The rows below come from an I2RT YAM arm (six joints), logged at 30 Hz.
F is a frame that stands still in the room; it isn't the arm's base.
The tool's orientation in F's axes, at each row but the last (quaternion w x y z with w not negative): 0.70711 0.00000 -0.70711 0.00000; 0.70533 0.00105 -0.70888 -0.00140; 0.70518 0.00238 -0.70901 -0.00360; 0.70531 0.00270 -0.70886 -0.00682; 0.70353 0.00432 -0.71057 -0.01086; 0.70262 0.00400 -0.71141 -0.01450; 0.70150 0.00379 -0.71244 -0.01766; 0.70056 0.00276 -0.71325 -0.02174; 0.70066 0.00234 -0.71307 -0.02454; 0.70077 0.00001 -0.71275 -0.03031
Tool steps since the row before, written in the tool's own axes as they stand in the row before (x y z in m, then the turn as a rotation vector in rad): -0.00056 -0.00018 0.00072 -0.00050 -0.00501 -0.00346; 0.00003 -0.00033 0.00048 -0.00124 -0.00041 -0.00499; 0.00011 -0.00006 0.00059 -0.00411 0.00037 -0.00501; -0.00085 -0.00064 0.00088 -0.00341 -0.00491 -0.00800; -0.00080 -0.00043 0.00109 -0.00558 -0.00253 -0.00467; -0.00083 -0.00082 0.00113 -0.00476 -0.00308 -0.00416; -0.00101 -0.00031 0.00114 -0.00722 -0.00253 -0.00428; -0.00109 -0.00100 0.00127 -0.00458 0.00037 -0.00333; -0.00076 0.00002 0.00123 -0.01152 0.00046 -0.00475; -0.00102 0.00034 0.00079 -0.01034 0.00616 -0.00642
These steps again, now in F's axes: -0.00072 -0.00018 -0.00056 0.00346 -0.00501 -0.00050; -0.00048 -0.00033 0.00003 0.00500 -0.00041 -0.00122; -0.00059 -0.00006 0.00011 0.00503 0.00040 -0.00408; -0.00088 -0.00062 -0.00086 0.00799 -0.00491 -0.00344; -0.00109 -0.00040 -0.00082 0.00470 -0.00245 -0.00559; -0.00113 -0.00078 -0.00087 0.00417 -0.00302 -0.00479; -0.00113 -0.00026 -0.00104 0.00434 -0.00240 -0.00723; -0.00128 -0.00093 -0.00115 0.00342 0.00044 -0.00451; -0.00121 0.00009 -0.00078 0.00497 0.00074 -0.01141; -0.00076 0.00042 -0.00102 0.00686 0.00631 -0.00996
